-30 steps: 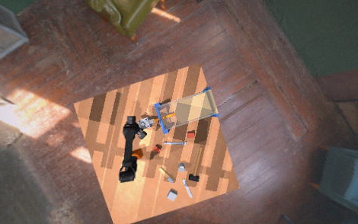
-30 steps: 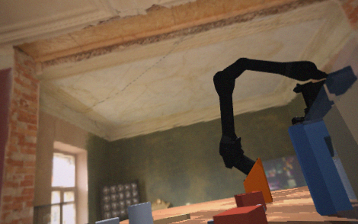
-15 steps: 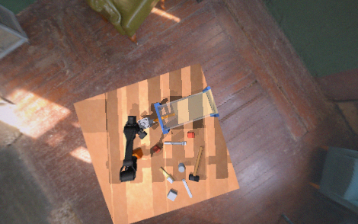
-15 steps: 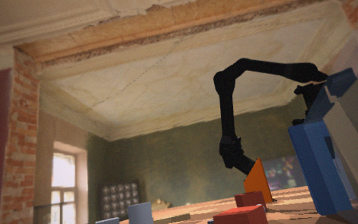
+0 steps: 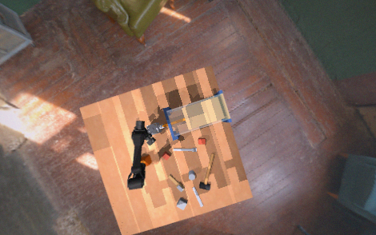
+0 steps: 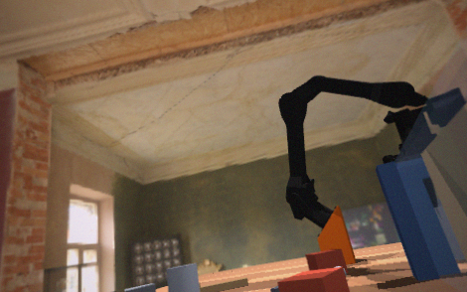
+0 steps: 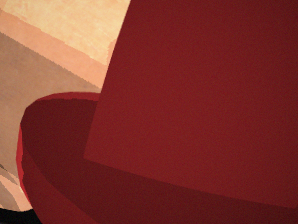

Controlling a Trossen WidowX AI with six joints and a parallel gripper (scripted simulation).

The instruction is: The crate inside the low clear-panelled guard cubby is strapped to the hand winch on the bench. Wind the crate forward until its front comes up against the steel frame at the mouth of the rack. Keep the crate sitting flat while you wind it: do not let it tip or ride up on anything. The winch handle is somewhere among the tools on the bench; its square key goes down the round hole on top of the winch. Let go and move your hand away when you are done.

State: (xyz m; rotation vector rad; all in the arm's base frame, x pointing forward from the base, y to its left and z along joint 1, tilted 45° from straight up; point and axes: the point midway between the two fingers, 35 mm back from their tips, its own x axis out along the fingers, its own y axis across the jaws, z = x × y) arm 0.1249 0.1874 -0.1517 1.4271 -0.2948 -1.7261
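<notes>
Now: the winch handle 20 mm behind my gripper tip, 10 mm to the right of it and 20 mm above it. From my gripper tip the other things lie so: grey hand winch: 30 mm ahead, 10 mm to the left, 60 mm below; then red knob: 50 mm behind, 30 mm to the right, 50 mm above; then clear-panelled guard cubby: 440 mm ahead, 40 mm to the left, 30 mm above.
</notes>
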